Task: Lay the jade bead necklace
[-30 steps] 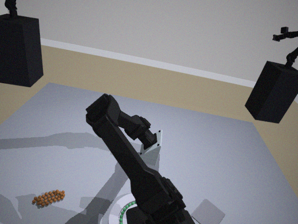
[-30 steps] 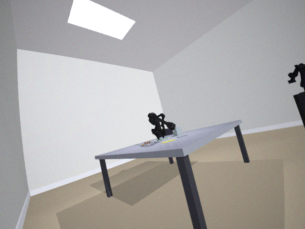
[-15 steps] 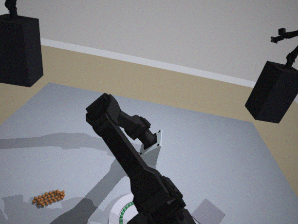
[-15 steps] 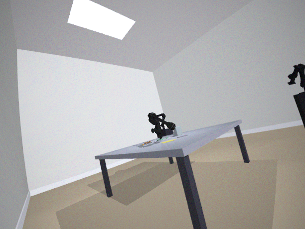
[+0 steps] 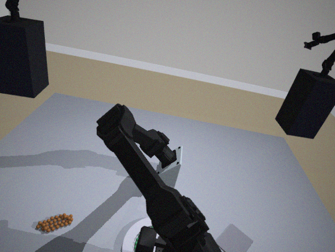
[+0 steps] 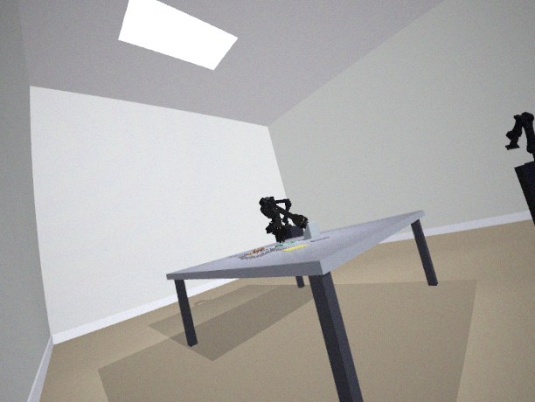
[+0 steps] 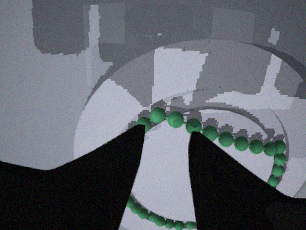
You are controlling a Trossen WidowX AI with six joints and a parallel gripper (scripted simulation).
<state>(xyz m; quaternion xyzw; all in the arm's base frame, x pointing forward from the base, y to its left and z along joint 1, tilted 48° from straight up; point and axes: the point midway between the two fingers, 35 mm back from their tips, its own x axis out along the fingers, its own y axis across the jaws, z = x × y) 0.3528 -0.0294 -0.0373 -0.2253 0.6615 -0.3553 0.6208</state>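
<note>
Now: the round bead board 50 mm behind my gripper tip, 30 mm to the right of it and 20 mm below it. Round my gripper tip: yellow strip 140 mm ahead, 200 mm to the left, 30 mm below; then flat grey square 100 mm behind, 210 mm to the left, 30 mm below.
</note>
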